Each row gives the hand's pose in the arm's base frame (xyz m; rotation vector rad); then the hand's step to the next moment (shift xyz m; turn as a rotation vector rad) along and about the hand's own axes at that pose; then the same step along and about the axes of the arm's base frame.
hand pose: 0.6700 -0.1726 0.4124 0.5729 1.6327 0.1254
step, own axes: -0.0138 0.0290 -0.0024 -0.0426 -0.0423 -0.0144
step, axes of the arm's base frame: 0.0066 0.0198 0.0246 -0.0245 -0.0516 0.0235
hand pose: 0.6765 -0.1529 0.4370 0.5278 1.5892 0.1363
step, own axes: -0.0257 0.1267 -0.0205 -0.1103 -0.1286 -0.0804
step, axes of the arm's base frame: 0.0117 0.1060 0.0759 -0.1099 -0.1406 0.0577
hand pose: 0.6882 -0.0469 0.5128 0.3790 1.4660 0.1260
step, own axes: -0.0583 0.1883 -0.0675 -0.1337 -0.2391 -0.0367
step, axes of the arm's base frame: -0.0454 0.1695 0.1123 -0.0856 -0.2587 0.0464
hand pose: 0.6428 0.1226 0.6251 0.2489 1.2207 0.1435
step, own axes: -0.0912 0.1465 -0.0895 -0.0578 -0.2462 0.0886
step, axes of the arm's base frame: -0.1115 0.1292 0.0931 0.0578 -0.2612 0.0156
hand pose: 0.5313 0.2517 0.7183 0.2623 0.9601 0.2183
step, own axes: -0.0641 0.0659 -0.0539 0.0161 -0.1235 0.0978
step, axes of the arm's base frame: -0.0847 0.0499 0.0411 0.0983 -0.1242 0.0020
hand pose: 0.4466 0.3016 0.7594 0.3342 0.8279 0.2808
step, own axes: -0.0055 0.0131 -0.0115 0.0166 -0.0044 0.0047
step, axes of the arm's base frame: -0.0137 0.0120 0.0016 0.0148 0.0013 -0.0099
